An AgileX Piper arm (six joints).
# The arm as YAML. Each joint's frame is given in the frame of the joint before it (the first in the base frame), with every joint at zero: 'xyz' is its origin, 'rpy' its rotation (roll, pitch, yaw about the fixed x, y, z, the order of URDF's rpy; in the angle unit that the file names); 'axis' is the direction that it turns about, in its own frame. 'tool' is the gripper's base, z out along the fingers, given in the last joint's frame.
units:
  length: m
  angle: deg
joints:
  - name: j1
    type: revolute
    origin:
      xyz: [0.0, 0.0, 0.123]
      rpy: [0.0, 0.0, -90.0]
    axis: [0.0, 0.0, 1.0]
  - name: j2
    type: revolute
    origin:
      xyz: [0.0, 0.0, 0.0]
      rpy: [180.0, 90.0, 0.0]
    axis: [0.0, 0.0, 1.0]
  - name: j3
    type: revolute
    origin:
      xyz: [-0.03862, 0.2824, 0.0]
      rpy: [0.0, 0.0, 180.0]
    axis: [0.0, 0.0, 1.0]
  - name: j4
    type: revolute
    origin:
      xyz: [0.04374, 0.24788, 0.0]
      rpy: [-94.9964, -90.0, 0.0]
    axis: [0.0, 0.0, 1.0]
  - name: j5
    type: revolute
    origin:
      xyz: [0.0, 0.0, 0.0]
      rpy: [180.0, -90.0, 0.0]
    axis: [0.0, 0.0, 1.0]
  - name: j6
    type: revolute
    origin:
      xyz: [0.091, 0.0, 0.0]
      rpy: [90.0, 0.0, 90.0]
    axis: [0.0, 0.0, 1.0]
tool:
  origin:
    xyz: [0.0, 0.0, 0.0]
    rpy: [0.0, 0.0, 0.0]
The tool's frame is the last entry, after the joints.
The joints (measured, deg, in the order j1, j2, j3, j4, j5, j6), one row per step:
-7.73, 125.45, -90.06, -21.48, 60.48, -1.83
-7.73, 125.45, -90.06, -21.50, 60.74, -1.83
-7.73, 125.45, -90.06, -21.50, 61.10, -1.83
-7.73, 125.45, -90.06, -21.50, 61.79, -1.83
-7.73, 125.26, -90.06, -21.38, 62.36, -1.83
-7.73, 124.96, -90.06, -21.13, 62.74, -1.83
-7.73, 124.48, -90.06, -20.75, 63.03, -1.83
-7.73, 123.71, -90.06, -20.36, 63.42, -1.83
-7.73, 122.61, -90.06, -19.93, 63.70, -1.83
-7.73, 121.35, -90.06, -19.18, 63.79, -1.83
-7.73, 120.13, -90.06, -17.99, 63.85, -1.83
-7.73, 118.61, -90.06, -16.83, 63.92, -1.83
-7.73, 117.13, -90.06, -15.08, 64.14, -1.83
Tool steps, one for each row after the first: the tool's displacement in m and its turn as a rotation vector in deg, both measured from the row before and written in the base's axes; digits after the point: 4 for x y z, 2 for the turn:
-0.0004, 0.0000, 0.0000, -0.03, 0.25, -0.07
-0.0006, 0.0000, 0.0000, -0.02, 0.34, -0.11
-0.0011, 0.0000, 0.0001, -0.04, 0.65, -0.22
-0.0010, 0.0001, 0.0014, 0.04, 0.34, -0.24
-0.0007, 0.0003, 0.0021, 0.15, 0.03, -0.24
-0.0006, 0.0005, 0.0034, 0.25, -0.24, -0.28
-0.0010, 0.0006, 0.0055, 0.22, -0.44, -0.31
-0.0010, 0.0007, 0.0079, 0.22, -0.87, -0.29
-0.0010, 0.0011, 0.0089, 0.49, -1.25, -0.37
-0.0011, 0.0018, 0.0084, 0.90, -1.30, -0.53
-0.0016, 0.0018, 0.0105, 0.84, -1.58, -0.50
-0.0020, 0.0027, 0.0100, 1.40, -1.47, -0.73

